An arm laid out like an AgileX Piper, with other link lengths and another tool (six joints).
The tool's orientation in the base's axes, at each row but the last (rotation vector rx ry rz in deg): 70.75, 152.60, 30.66; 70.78, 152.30, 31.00; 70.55, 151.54, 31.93; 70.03, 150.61, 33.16; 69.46, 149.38, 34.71; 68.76, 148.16, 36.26; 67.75, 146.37, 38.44
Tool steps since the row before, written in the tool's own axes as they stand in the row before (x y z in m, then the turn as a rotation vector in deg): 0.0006, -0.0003, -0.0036, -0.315, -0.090, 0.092; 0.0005, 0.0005, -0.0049, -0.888, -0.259, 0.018; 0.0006, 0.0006, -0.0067, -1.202, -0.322, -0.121; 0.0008, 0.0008, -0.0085, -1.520, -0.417, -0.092; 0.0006, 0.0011, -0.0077, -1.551, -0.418, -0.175; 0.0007, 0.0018, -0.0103, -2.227, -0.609, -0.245; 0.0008, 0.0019, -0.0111, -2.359, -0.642, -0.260
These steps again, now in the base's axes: -0.0016, -0.0006, 0.0032, 0.167, -0.270, -0.122; -0.0014, -0.0006, 0.0047, 0.396, -0.827, -0.123; -0.0020, -0.0009, 0.0064, 0.512, -1.141, -0.022; -0.0027, -0.0012, 0.0080, 0.660, -1.432, -0.087; -0.0023, -0.0011, 0.0074, 0.650, -1.479, -0.013; -0.0031, -0.0014, 0.0099, 0.930, -2.127, -0.028; -0.0037, -0.0017, 0.0105, 0.987, -2.252, -0.028
